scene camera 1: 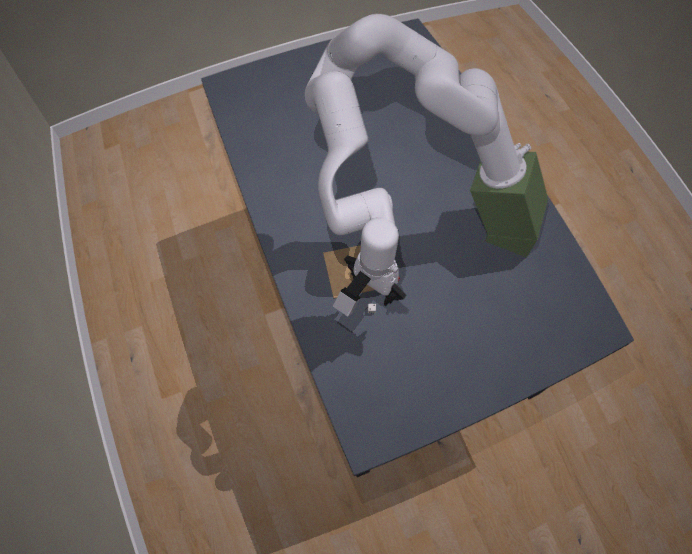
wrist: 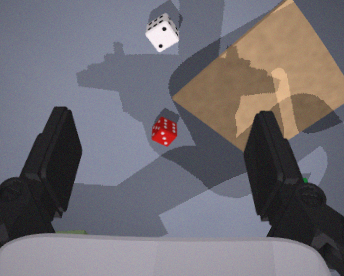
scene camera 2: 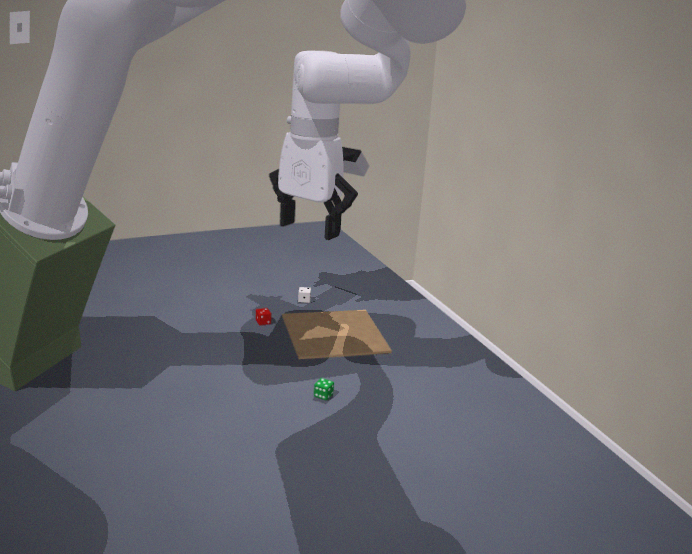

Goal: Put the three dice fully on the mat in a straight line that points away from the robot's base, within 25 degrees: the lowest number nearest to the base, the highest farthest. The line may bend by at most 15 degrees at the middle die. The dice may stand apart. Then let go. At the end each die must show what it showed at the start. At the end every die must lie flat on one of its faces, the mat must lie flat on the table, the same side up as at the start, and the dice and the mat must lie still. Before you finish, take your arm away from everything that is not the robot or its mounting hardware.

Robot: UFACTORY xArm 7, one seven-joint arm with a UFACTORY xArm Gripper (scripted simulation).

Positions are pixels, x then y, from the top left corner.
tan mat: scene camera 1; wrist; scene camera 2 336, 333
same spot on tan mat: (wrist: 281, 65) = (scene camera 1: 345, 279)
